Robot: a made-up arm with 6 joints.
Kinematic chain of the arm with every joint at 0, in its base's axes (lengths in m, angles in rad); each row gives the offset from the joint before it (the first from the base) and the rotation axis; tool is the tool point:
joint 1: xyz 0 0 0.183 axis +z
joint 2: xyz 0 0.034 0 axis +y
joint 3: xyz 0 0 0.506 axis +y
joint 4: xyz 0 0 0.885 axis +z
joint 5: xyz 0 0 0 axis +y
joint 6: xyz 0 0 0.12 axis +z
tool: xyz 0 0 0
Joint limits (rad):
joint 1: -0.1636..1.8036
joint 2: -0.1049..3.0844
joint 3: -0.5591..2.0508
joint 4: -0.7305..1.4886
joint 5: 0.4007..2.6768
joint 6: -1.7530..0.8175
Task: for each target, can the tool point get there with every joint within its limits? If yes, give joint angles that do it. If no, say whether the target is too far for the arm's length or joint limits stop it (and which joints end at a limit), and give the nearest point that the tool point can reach.
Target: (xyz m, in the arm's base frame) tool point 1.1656 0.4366 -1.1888
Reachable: no: too far | nearest point 0.9462 0.3544 -0.9306 | short by 0.349 m
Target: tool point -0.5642 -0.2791 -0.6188
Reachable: yes | joints 0.5808 2.8304 1.3718 0.3946 1.9842 0.0687
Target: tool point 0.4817 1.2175 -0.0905
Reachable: yes | joints 1.0908 1.5591 0.2908 1.1175 1.9319 0.0910
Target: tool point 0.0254 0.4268 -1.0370
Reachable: yes | joints 1.5166 2.1652 0.8553 -0.3325 1.1794 0.6025
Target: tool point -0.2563 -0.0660 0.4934
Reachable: no: joint limits stop it (at a limit: joint 2, joint 3) | nearest point -0.6670 -0.1718 0.1202 | short by 0.565 m
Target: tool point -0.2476 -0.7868 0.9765
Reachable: no: joint limits stop it (at a limit: joint 2, joint 3, joint 4, joint 5) | nearest point -0.1609 -0.5113 1.3014 | short by 0.435 m
